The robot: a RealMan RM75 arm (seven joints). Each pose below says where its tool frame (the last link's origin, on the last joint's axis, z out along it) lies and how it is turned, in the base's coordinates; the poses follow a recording.
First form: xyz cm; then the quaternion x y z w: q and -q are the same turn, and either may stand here.
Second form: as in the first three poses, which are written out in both.
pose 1, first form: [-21.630, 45.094, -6.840, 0.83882, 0.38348, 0.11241, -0.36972]
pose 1, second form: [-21.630, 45.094, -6.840, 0.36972, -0.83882, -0.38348, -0.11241]
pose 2, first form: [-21.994, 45.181, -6.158, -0.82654, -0.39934, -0.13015, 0.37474]
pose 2, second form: [-21.994, 45.181, -6.158, 0.37474, -0.82654, -0.39934, -0.13015]
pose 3, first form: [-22.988, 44.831, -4.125, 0.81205, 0.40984, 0.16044, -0.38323]
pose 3, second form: [-22.988, 44.831, -4.125, 0.38323, -0.81205, -0.40984, -0.16044]
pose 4, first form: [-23.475, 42.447, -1.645, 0.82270, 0.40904, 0.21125, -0.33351]
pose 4, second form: [-23.475, 42.447, -1.645, 0.33351, -0.82270, -0.40904, -0.21125]
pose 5, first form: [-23.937, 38.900, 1.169, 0.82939, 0.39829, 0.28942, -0.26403]
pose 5, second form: [-23.937, 38.900, 1.169, 0.26403, -0.82939, -0.39829, -0.28942]
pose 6, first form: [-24.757, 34.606, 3.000, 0.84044, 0.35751, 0.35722, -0.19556]
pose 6, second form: [-24.757, 34.606, 3.000, 0.19556, -0.84044, -0.35751, -0.35722]
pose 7, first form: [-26.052, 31.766, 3.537, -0.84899, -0.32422, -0.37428, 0.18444]
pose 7, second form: [-26.052, 31.766, 3.537, 0.18444, -0.84899, -0.32422, -0.37428]
